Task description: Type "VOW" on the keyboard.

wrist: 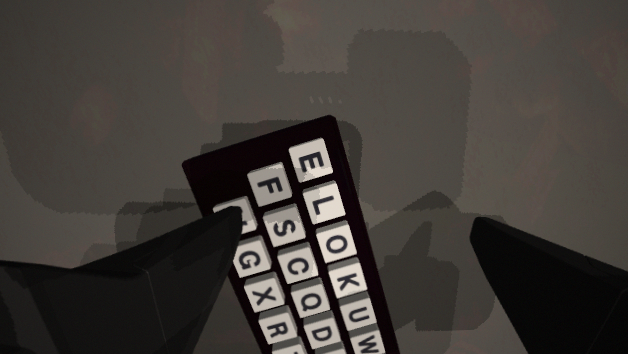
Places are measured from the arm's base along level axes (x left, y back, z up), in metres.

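Where they show: gripper, between the fingertips: (356,223).
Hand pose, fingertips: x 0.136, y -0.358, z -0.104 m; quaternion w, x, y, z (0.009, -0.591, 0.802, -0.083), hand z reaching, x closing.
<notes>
After its pixels a point has its place.
A dark keyboard (220,170) @[x 0.168, y -0.313, z -0.113 m] with white letter keys lies tilted in the wrist view, its lower part cut off by the frame's bottom edge. The O key (336,244) @[x 0.128, y -0.349, z -0.108 m] is in the right-hand row, between the L and K keys. The W key (369,345) @[x 0.075, y -0.350, z -0.108 m] is in the same row at the bottom edge, below the U key. A key (245,225) @[x 0.145, y -0.316, z -0.109 m] at the top of the left-hand row is partly hidden by the left finger's tip, so its letter cannot be read surely. My gripper (356,223) @[x 0.136, y -0.358, z -0.105 m] is open and empty, its left fingertip over that key and its right fingertip out to the right of the keyboard.
Other keys show on the keyboard, among them E (311,160) @[x 0.163, y -0.348, z -0.108 m], F (270,184) @[x 0.159, y -0.331, z -0.108 m], S (284,228) @[x 0.140, y -0.331, z -0.108 m], G (250,259) @[x 0.131, y -0.314, z -0.108 m] and X (264,296) @[x 0.113, y -0.314, z -0.108 m]. The mottled grey table top (550,125) @[x 0.146, y -0.458, z -0.125 m] lies around it, with dark shadows of the arm and gripper across it.
</notes>
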